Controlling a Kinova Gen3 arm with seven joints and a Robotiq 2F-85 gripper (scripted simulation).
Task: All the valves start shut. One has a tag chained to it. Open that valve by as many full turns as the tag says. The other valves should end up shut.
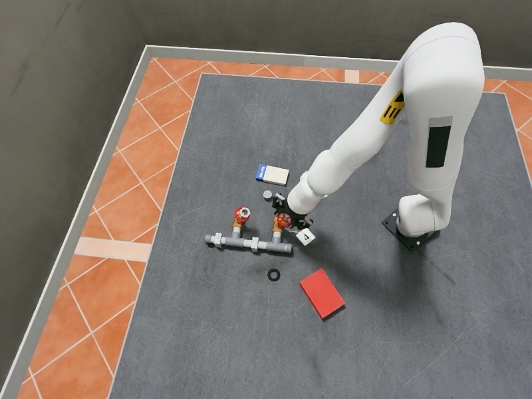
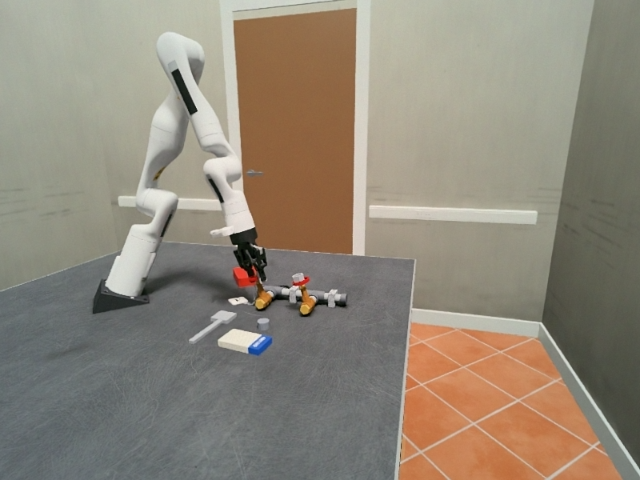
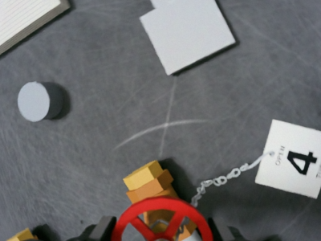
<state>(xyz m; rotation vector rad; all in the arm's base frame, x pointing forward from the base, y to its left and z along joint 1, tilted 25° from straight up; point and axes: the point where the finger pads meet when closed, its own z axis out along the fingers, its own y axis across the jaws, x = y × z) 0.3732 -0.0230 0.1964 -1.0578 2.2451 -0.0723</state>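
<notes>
Now: the white tag 7 cm behind my hand, 2 cm to the left of it and 9 cm below it. Round my hand: grey paddle: 6 cm behind, 13 cm to the right, 9 cm below; blue box: 5 cm ahead, 21 cm to the right, 8 cm below; red block: 12 cm behind, 20 cm to the left, 8 cm below.
</notes>
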